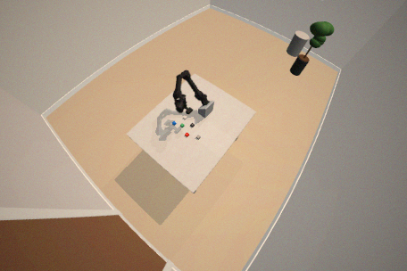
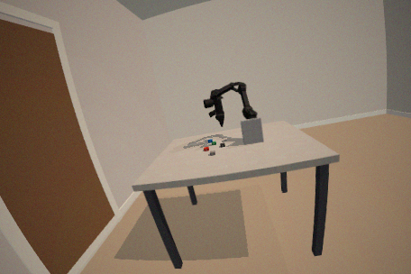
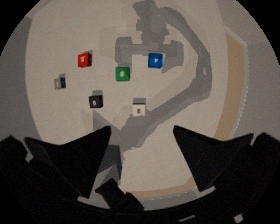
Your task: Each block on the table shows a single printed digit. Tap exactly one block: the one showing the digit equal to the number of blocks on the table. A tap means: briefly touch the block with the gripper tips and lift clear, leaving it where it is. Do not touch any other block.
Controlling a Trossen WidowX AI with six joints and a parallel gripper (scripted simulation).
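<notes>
Right now my gripper tip is 150 mm short of the red block, 130 mm to the right of it and 120 mm above it. The rest, counted from my gripper tip: white block 120 mm below, 10 mm behind; green block 120 mm below, 90 mm ahead, 30 mm to the left; black block 120 mm to the left, 120 mm below, 30 mm ahead.
</notes>
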